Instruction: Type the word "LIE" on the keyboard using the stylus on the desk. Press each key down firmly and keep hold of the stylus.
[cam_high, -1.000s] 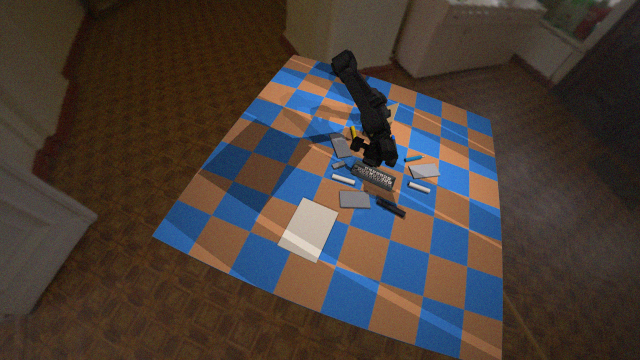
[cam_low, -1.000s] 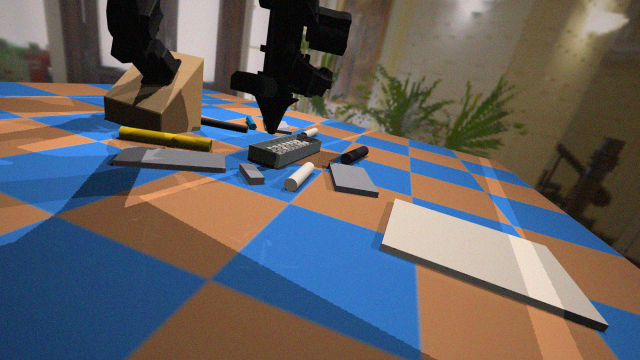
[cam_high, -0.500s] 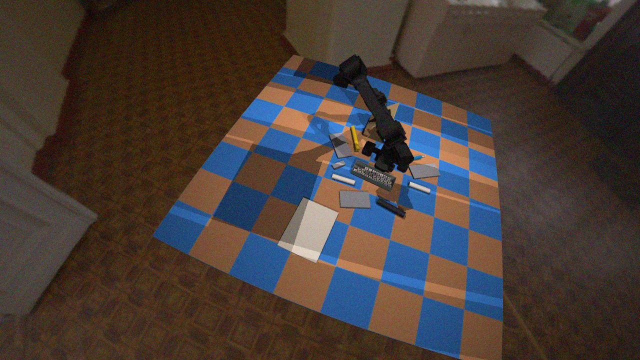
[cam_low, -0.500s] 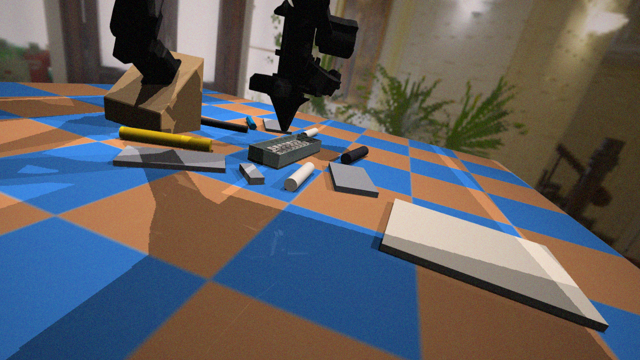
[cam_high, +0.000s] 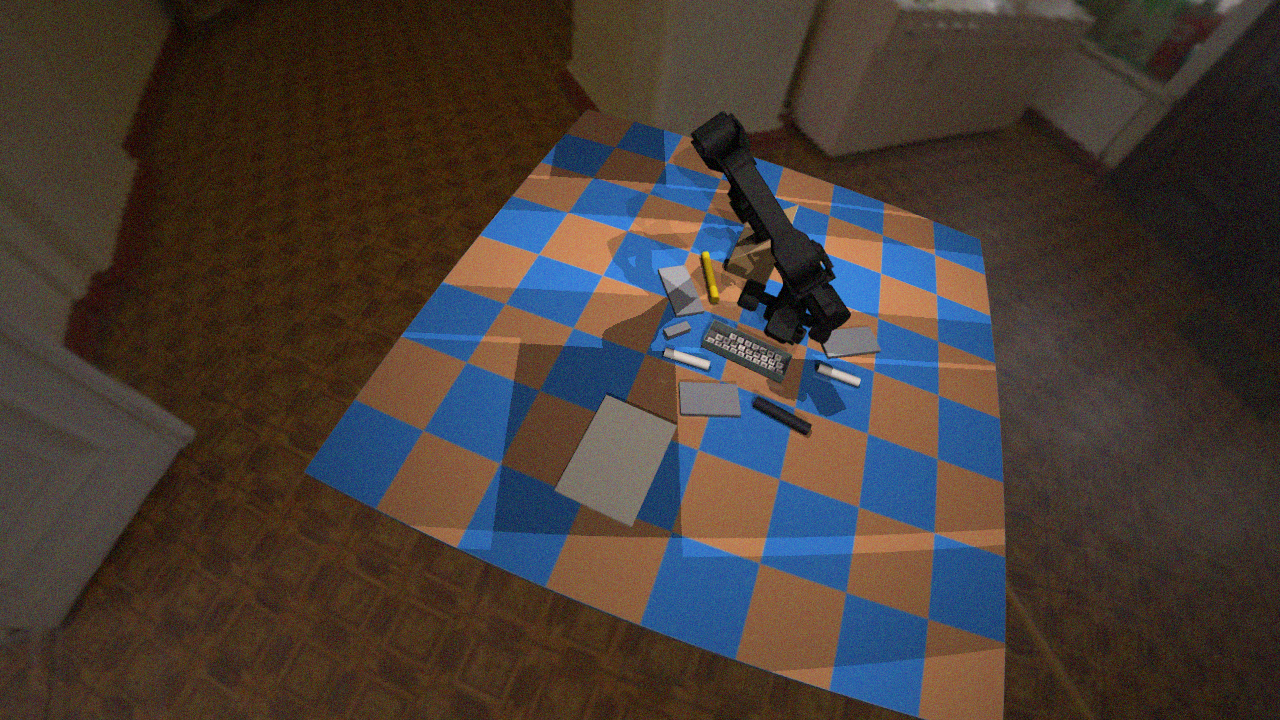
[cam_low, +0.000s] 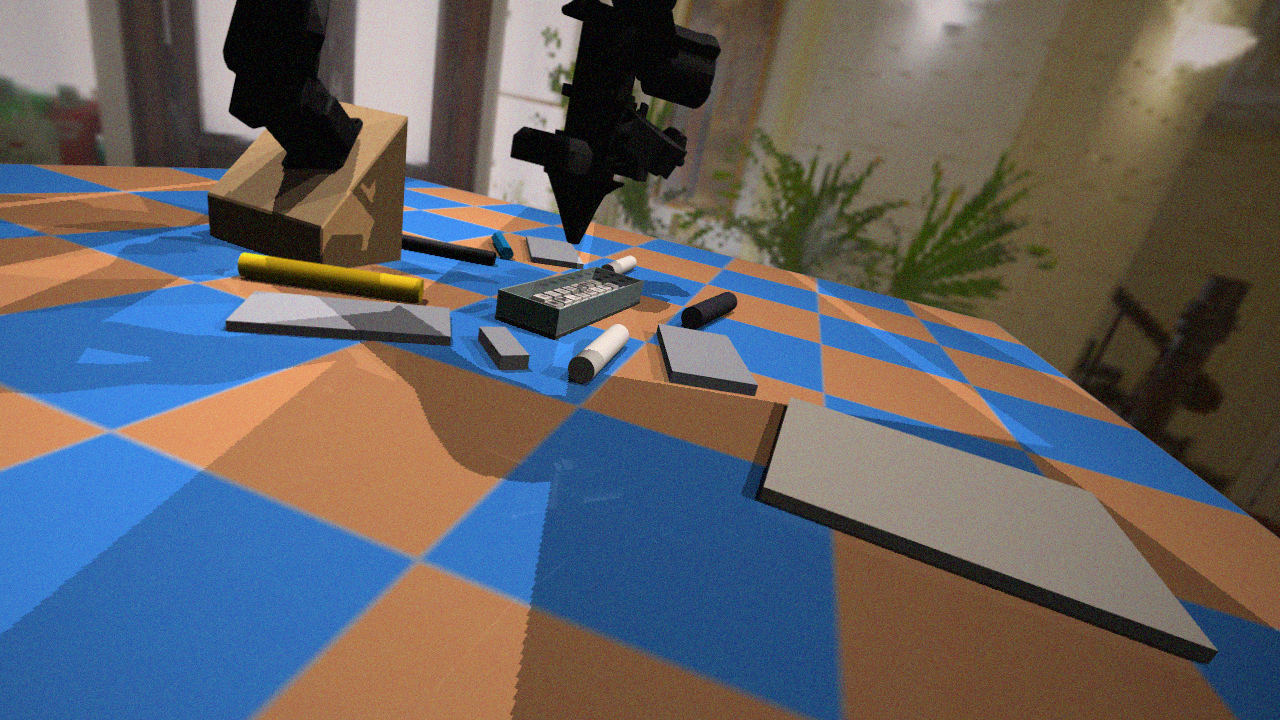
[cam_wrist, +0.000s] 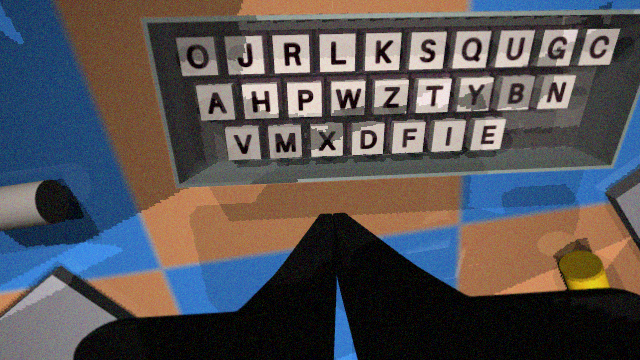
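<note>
My gripper tip is 150 mm past the stylus, 170 mm to the right of it and 50 mm above it. Round my gripper tip: small grey block: 10 mm ahead, 190 mm to the right, 50 mm below; then L key: 50 mm ahead, 20 mm to the right, 40 mm below; then black cylinder: 160 mm ahead, 50 mm to the left, 50 mm below.
</note>
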